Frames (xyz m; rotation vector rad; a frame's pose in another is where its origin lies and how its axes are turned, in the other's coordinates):
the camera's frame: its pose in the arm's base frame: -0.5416 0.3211 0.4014 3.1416 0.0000 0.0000
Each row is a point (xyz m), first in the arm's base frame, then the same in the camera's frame.
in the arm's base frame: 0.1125 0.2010 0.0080
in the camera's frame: 0.6541 0.1201 0.3934
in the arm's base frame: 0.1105 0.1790 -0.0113
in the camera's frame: 0.6521 0.1421 0.4127
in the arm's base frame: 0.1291 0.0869 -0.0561
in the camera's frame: 0.6707 0.2342 0.4575
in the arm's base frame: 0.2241 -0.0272 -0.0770
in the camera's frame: 0.7657 0.3483 0.4784
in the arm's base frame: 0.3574 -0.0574 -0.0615
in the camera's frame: 0.8990 0.3785 0.4629
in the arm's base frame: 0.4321 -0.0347 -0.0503
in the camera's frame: 0.9737 0.3558 0.4517
